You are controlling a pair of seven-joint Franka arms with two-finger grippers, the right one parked.
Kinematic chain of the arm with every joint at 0, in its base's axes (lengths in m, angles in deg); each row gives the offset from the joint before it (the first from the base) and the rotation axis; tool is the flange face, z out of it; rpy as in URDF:
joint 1: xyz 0 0 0.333 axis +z
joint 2: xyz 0 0 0 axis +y
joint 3: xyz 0 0 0.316 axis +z
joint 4: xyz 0.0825 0 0 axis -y
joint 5: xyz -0.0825 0 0.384 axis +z
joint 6: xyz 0 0 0 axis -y
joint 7: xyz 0.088 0 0 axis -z
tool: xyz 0 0 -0.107 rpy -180 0 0
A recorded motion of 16 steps. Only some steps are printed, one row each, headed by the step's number.
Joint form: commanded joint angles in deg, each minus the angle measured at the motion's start. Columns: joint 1, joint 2, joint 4, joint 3, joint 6, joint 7, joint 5.
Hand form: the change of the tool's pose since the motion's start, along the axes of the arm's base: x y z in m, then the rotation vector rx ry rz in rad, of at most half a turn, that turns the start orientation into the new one. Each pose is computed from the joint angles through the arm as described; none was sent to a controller.
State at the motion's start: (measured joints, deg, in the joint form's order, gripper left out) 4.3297 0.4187 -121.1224 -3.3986 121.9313 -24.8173 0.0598
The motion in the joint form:
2: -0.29 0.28 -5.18 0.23 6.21 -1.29 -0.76
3: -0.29 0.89 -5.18 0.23 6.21 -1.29 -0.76
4: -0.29 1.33 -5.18 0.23 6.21 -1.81 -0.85
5: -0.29 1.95 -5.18 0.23 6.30 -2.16 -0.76
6: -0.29 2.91 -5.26 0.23 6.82 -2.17 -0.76
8: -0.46 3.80 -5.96 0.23 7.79 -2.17 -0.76
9: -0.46 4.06 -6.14 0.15 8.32 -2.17 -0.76
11: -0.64 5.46 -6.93 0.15 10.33 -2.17 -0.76
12: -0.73 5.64 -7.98 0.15 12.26 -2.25 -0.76
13: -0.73 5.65 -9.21 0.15 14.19 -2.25 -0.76
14: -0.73 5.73 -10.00 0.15 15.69 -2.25 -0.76
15: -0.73 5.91 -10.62 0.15 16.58 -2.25 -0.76
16: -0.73 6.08 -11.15 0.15 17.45 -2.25 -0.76
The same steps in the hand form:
2: -0.0112 -0.0012 -0.0339 -0.0109 -0.0132 0.0294
3: -0.0107 -0.0011 -0.0396 -0.0115 -0.0025 0.0295
4: -0.0104 -0.0011 -0.0437 -0.0132 0.0052 0.0396
5: -0.0099 -0.0011 -0.0493 -0.0125 0.0145 0.0448
6: -0.0089 -0.0010 -0.0580 -0.0133 0.0235 0.0451
8: -0.0105 -0.0026 -0.0702 -0.0139 0.0343 0.0424
9: -0.0104 -0.0033 -0.0731 -0.0142 0.0328 0.0411
11: -0.0108 -0.0050 -0.0890 -0.0152 0.0359 0.0384
12: -0.0131 -0.0058 -0.0954 -0.0152 0.0237 0.0385
13: -0.0164 -0.0058 -0.1015 -0.0151 0.0117 0.0388
14: -0.0182 -0.0058 -0.1056 -0.0151 0.0007 0.0390
15: -0.0203 -0.0058 -0.1102 -0.0151 -0.0009 0.0391
16: -0.0219 -0.0058 -0.1142 -0.0152 -0.0039 0.0393

